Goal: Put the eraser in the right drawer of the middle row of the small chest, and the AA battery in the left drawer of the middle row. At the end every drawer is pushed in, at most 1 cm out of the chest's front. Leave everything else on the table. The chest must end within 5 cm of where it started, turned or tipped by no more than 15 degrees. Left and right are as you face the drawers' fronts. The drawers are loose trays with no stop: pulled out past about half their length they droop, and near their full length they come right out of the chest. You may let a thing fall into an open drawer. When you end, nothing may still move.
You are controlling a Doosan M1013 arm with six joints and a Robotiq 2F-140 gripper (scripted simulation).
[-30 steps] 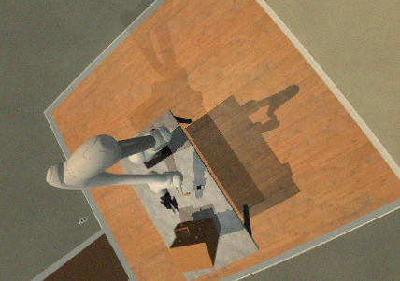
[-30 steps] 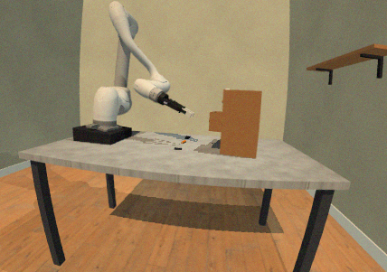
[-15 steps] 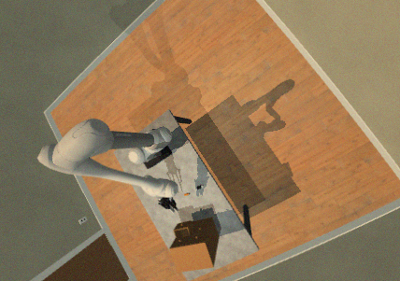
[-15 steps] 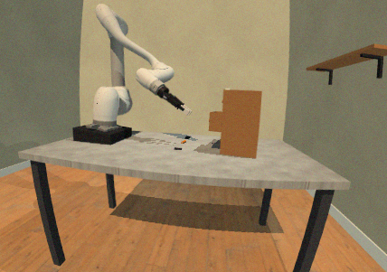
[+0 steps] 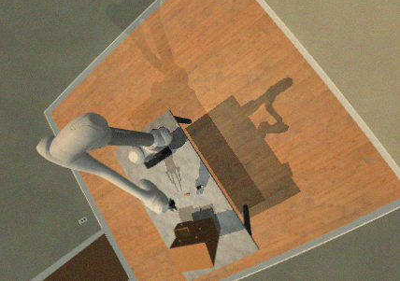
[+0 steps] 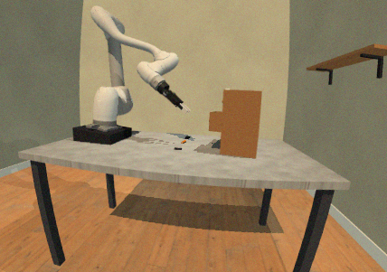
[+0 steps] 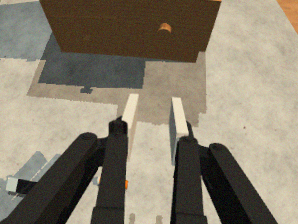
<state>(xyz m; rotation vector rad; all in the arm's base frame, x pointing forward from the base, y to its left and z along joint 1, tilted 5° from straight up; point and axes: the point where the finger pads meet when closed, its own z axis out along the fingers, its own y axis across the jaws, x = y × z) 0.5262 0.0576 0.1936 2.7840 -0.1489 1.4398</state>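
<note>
My gripper is now 22 cm to the right of the eraser, 21 cm above it and 3 cm past it. From my hand the other things lie so: orange AA battery (21 cm below, 6 cm to the left, 1 cm behind).
</note>
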